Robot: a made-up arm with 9 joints. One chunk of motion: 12 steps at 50 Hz.
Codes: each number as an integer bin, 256 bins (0 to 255) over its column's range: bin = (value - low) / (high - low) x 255, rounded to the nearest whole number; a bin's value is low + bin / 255 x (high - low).
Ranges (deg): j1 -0.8..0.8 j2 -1.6..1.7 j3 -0.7..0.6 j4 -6..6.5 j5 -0.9..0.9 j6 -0.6..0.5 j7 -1.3..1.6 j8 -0.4..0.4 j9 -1.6..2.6
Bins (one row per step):
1: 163 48 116 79 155 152 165 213 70
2: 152 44 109 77 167 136 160 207 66
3: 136 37 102 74 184 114 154 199 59
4: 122 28 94 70 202 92 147 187 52
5: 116 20 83 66 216 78 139 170 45
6: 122 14 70 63 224 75 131 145 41
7: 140 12 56 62 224 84 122 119 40
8: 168 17 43 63 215 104 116 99 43
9: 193 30 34 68 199 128 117 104 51
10: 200 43 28 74 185 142 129 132 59
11: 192 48 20 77 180 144 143 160 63
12: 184 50 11 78 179 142 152 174 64
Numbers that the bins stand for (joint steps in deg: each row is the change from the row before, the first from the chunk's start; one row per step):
1: 0.223 -0.979 -0.109 -2.127 0.194 0.056 0.576 0.268 -0.447
2: 0.154 -1.031 -0.144 -2.225 0.279 -0.013 0.520 0.249 -0.513
3: 0.053 -1.121 -0.180 -2.373 0.399 -0.108 0.451 0.224 -0.628
4: -0.035 -1.238 -0.221 -2.569 0.526 -0.203 0.372 0.187 -0.744
5: -0.072 -1.341 -0.277 -2.765 0.625 -0.264 0.281 0.133 -0.859
6: -0.035 -1.419 -0.343 -2.912 0.681 -0.276 0.190 0.055 -0.925
7: 0.078 -1.445 -0.415 -2.961 0.681 -0.238 0.087 -0.027 -0.941
8: 0.254 -1.380 -0.481 -2.912 0.618 -0.151 0.019 -0.089 -0.892
9: 0.411 -1.212 -0.527 -2.667 0.505 -0.048 0.031 -0.074 -0.760
10: 0.455 -1.044 -0.557 -2.373 0.406 0.013 0.167 0.014 -0.628
11: 0.405 -0.979 -0.598 -2.225 0.371 0.021 0.326 0.102 -0.562
12: 0.355 -0.953 -0.644 -2.176 0.364 0.013 0.429 0.146 -0.546

